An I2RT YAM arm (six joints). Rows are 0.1 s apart.
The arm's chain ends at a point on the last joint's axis. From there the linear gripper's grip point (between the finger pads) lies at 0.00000 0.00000 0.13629 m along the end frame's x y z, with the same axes.
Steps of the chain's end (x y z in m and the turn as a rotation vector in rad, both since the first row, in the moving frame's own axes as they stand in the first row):
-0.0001, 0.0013, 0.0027, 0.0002, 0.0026, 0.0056
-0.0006, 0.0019, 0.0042, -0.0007, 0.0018, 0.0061
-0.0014, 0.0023, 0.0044, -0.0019, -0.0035, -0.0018
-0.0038, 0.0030, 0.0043, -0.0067, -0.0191, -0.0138
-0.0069, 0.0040, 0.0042, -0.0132, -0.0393, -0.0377
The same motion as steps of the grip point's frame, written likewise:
0.0003, 0.0013, 0.0027, 0.0002, 0.0026, 0.0056
-0.0004, 0.0020, 0.0042, -0.0007, 0.0018, 0.0061
-0.0019, 0.0026, 0.0044, -0.0019, -0.0035, -0.0018
-0.0064, 0.0039, 0.0043, -0.0067, -0.0191, -0.0138
-0.0122, 0.0059, 0.0041, -0.0132, -0.0393, -0.0377

